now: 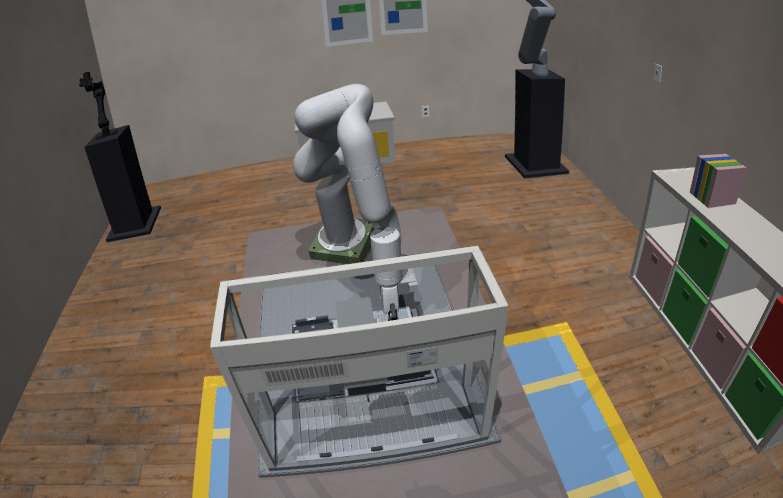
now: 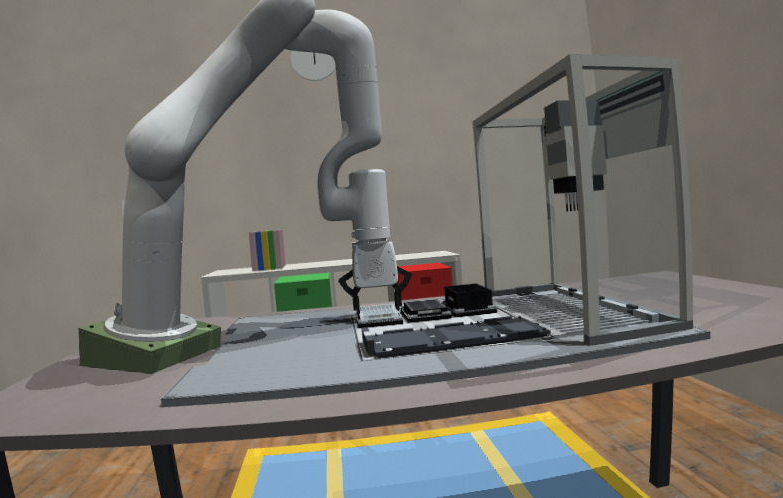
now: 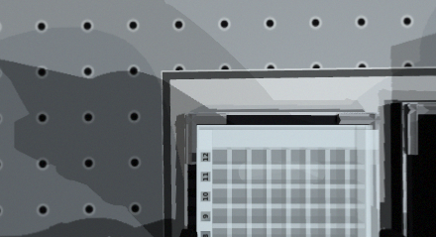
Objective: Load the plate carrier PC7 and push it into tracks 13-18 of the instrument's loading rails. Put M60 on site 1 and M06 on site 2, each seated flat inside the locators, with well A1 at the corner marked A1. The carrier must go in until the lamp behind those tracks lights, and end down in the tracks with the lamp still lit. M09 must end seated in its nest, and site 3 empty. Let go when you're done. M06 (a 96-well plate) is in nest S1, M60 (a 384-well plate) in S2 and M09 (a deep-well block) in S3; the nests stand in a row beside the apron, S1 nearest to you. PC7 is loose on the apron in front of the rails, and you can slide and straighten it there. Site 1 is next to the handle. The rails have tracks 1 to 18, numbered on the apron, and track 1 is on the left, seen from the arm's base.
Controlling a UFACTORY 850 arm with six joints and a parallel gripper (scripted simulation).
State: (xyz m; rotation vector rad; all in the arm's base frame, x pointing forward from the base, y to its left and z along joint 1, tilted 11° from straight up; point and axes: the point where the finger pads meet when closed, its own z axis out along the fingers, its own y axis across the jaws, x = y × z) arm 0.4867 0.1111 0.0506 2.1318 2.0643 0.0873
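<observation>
The 96-well plate M06 lies 1 cm below my hand. Also, from my hand: nest S2 (11 cm ahead, 2 cm below); then nest S1 (2 cm below); then carrier PC7 (26 cm to the right, 11 cm ahead, 1 cm below).
</observation>
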